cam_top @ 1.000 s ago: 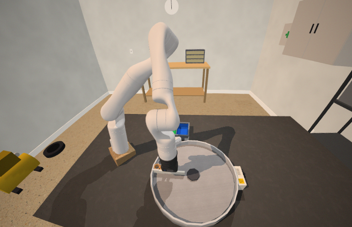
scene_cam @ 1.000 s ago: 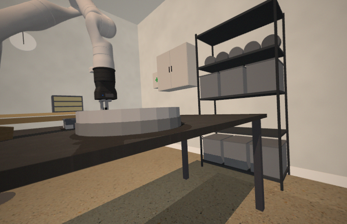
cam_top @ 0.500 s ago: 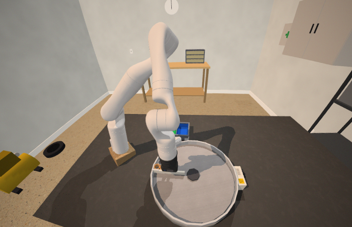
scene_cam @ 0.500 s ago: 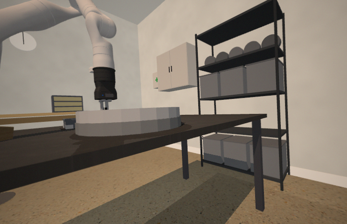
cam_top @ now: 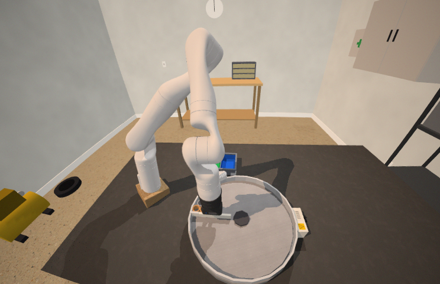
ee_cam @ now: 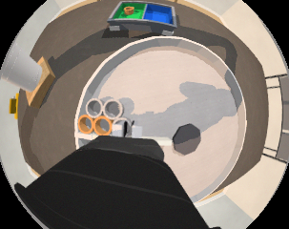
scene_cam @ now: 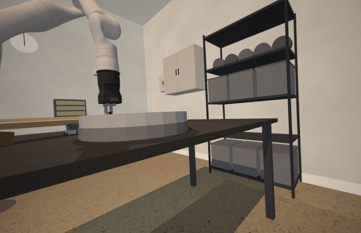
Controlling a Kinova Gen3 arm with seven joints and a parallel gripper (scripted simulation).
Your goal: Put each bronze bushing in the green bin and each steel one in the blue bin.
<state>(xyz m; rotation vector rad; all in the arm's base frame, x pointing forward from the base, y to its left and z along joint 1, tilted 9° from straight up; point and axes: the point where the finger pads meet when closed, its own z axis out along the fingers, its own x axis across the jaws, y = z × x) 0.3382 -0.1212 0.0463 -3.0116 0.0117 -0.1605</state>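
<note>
Right now my hand is 340 mm to the right of the green bin and 50 mm above it. From my hand the other things lie so: turntable: 110 mm ahead, 20 mm to the right, 20 mm below.
</note>
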